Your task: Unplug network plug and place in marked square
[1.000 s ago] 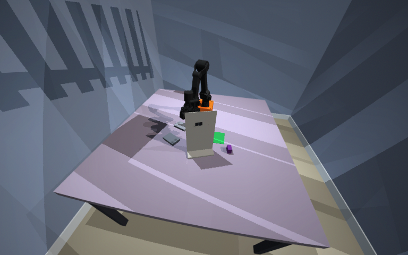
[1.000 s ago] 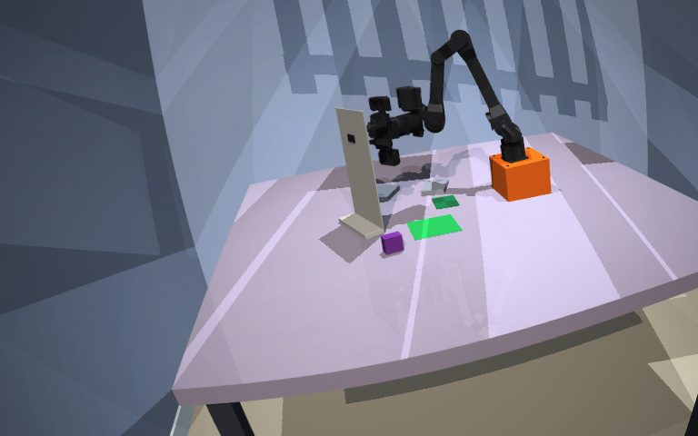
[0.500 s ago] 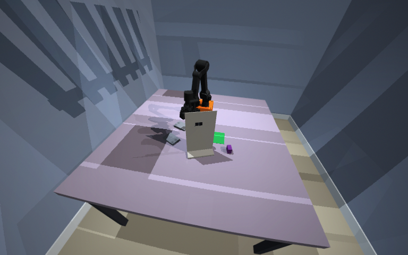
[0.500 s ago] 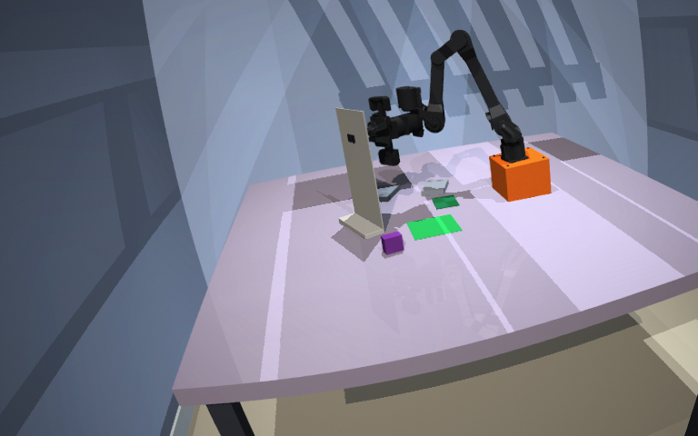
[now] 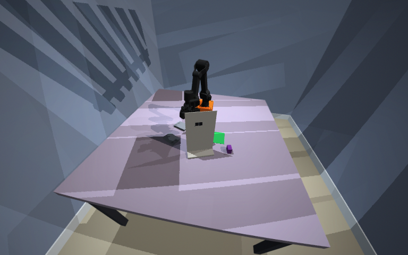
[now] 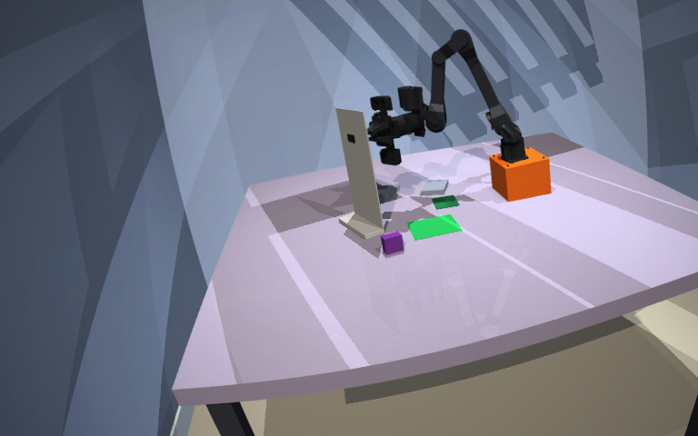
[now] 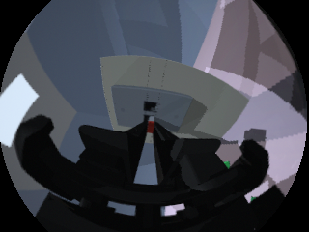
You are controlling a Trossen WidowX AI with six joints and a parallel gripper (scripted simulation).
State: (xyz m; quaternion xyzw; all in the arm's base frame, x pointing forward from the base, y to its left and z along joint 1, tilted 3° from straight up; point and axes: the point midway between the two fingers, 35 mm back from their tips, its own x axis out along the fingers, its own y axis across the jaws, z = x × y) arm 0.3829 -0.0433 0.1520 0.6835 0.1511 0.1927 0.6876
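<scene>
My gripper tip is 120 mm past the bright green square, 120 mm to the right of it and 230 mm above it. From my gripper tip the other things lie so: network plug (right at my gripper tip); beige panel (30 mm ahead, 90 mm below).
</scene>
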